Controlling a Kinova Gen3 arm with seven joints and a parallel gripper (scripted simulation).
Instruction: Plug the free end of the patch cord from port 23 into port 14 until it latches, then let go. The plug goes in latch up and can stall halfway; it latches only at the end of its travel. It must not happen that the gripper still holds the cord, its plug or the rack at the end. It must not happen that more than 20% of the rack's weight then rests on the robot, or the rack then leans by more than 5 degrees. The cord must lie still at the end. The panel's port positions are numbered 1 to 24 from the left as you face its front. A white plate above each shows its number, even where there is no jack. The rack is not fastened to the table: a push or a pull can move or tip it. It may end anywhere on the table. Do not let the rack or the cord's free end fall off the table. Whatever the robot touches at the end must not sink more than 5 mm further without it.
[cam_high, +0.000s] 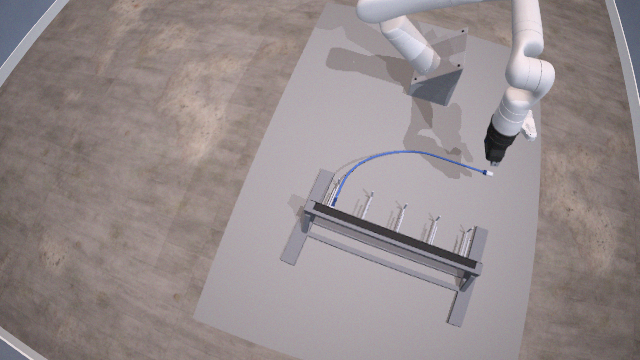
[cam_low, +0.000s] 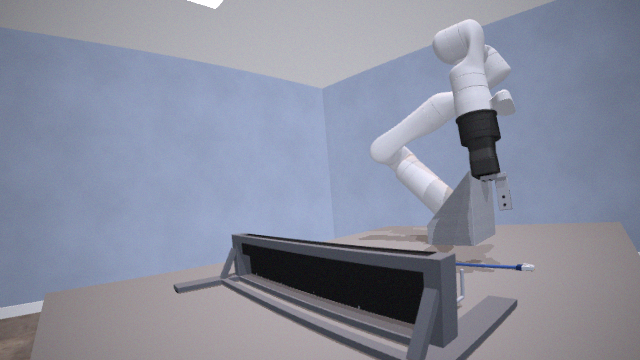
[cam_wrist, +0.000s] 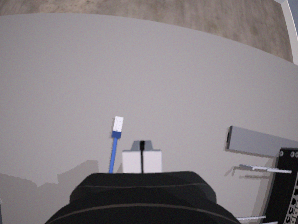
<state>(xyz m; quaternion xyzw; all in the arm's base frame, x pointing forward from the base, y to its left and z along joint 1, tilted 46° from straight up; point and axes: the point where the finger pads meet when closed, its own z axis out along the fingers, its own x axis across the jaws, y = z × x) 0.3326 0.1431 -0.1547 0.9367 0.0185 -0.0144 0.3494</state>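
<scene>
Right now my hand is 3 cm past the plug, 3 cm to the right of it and 13 cm above it.
</scene>
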